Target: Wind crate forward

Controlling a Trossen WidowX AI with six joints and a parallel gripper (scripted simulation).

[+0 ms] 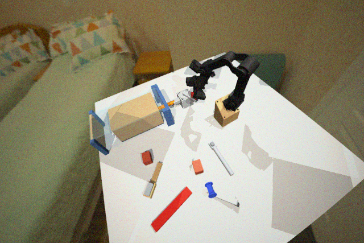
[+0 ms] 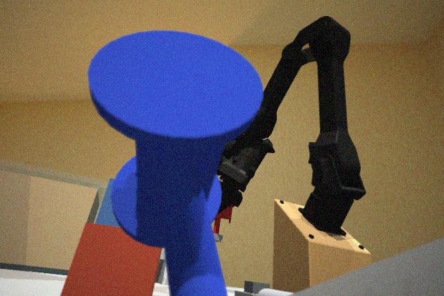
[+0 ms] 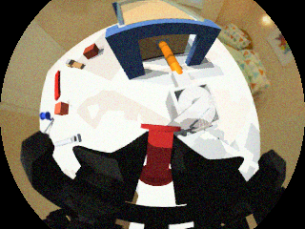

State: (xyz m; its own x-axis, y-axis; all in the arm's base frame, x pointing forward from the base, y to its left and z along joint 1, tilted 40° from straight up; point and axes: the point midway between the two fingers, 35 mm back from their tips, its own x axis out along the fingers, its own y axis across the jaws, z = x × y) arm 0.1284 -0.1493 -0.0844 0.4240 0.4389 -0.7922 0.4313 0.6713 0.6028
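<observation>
My gripper tip is 10 cm to the left of the grey winch and 10 cm above it. From my gripper tip the other things lie so: winch drum 2 cm ahead, 9 cm to the right, 10 cm below; then grey crank arm 3 cm to the right, 3 cm below; then red grip 1 cm behind, 1 cm to the left.
</observation>
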